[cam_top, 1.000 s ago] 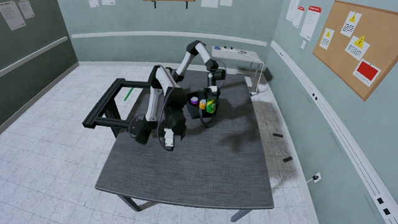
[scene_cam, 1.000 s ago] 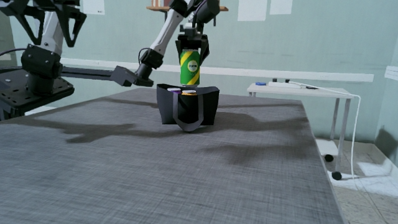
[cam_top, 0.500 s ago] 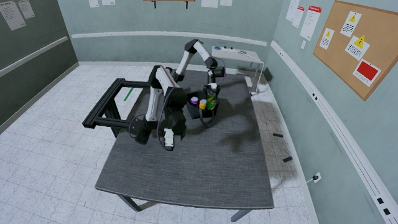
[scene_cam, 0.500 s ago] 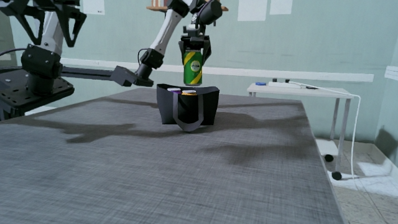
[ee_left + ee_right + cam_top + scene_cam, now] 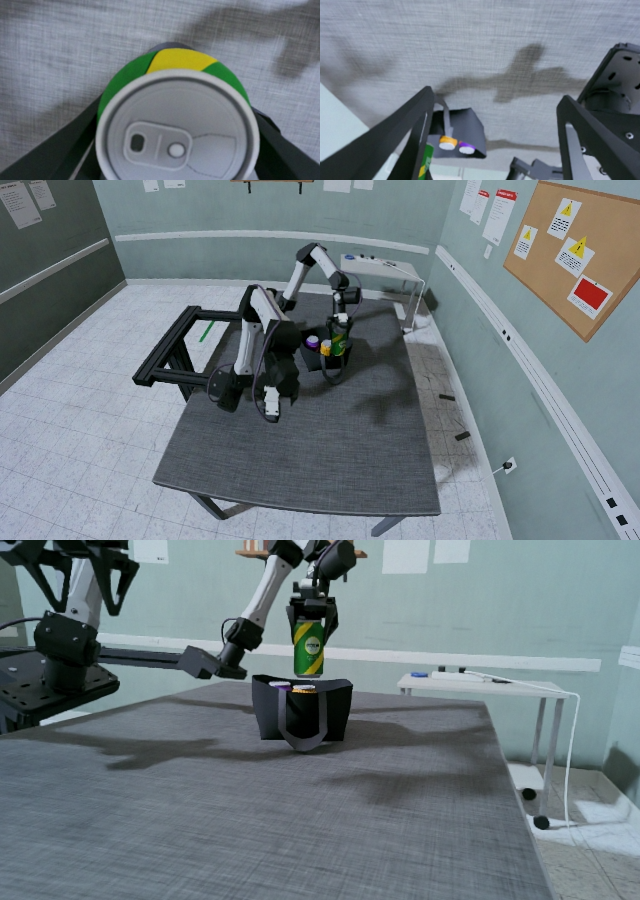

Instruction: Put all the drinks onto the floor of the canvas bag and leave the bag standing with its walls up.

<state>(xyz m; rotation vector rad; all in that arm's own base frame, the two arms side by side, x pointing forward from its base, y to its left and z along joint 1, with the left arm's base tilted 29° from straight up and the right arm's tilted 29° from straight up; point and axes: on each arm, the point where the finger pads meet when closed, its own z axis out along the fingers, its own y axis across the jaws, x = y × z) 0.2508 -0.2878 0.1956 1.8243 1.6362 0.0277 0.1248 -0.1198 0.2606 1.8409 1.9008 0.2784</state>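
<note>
Right now my left hand is 2 cm above the yellow can. Round my left hand: purple can 14 cm behind, 11 cm to the left, 18 cm below; orange can 6 cm behind, 10 cm to the left, 18 cm below.
</note>
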